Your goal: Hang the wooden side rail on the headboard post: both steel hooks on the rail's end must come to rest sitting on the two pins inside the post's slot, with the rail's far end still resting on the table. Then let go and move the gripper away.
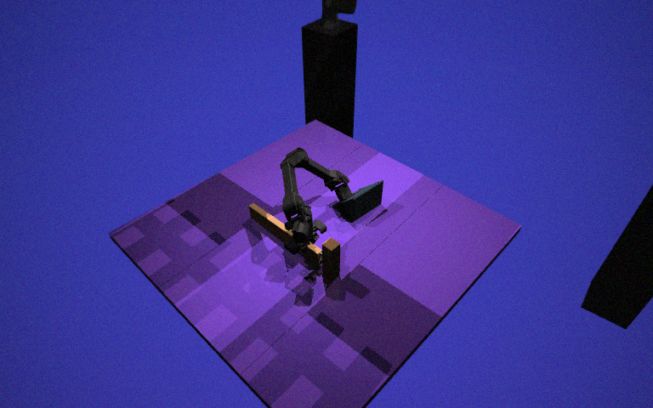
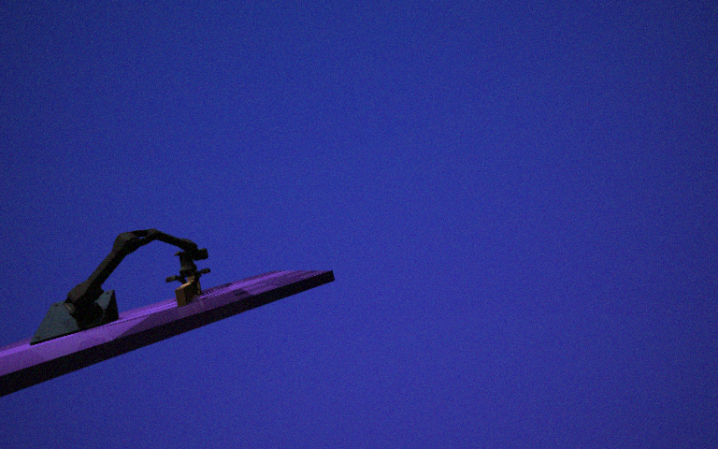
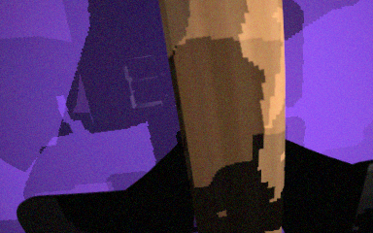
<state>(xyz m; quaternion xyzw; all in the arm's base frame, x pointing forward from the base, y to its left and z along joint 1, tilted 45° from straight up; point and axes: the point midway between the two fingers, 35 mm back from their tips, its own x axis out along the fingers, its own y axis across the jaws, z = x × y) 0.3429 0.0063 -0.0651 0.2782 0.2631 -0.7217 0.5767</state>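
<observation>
The wooden headboard post is 1 cm ahead of my gripper tip, 13 cm to the left of it and 4 cm above it.
</observation>
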